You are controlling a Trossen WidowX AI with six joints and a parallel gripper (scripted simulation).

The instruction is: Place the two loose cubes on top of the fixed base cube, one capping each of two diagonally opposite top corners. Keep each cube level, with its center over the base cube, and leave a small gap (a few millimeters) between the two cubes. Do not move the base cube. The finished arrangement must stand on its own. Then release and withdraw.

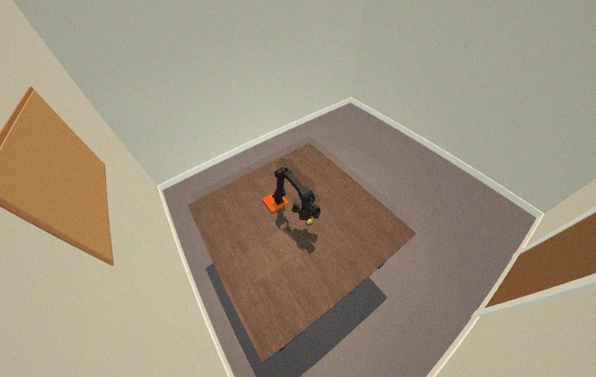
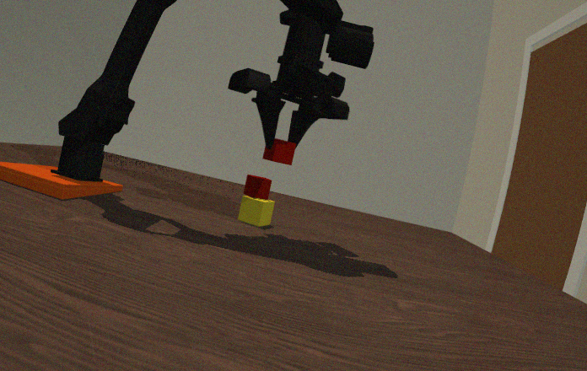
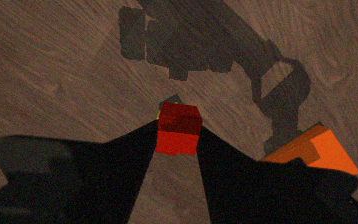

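The yellow base cube lies 2 cm behind my gripper tip, 4 cm to the left of it and 10 cm below it.
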